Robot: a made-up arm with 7 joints.
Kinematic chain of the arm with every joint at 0, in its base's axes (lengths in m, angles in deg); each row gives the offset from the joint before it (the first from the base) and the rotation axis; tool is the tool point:
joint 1: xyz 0 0 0 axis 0 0.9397 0.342
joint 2: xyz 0 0 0 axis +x
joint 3: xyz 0 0 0 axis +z
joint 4: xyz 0.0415 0 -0.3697 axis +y
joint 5: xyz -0.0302 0 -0.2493 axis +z
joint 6: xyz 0 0 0 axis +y
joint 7: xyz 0 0 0 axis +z
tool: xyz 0 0 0
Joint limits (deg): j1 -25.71..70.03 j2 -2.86..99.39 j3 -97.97..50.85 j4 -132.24..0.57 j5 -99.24..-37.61 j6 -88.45..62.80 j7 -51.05..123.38
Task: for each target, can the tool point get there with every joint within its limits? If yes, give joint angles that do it. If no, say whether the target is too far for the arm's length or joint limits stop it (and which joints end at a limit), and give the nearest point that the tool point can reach.
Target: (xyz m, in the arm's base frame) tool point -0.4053 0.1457 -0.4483
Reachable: yes | joints 44.07 27.55 -69.55 -21.39 -63.60 -39.41 39.21
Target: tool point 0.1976 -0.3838 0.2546
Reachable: no: joint limits stop it (at a limit: joint 1, joint 2, joint 4) | nearest point 0.2147 -0.2178 -0.1325 | short by 0.422 m
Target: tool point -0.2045 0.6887 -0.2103
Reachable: no: too far | nearest point -0.1702 0.5733 -0.1751 | short by 0.125 m
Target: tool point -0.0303 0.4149 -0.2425
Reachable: yes | joints 51.39 54.07 22.48 -93.94 -86.65 -63.02 -25.56
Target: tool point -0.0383 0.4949 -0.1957
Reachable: yes | joints 48.19 59.02 31.05 -76.88 -93.17 23.86 -26.85
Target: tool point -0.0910 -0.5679 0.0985
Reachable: no: joint limits stop it (at a limit: joint 1, joint 2, joint 3) | nearest point -0.1523 -0.3306 -0.1362 | short by 0.339 m
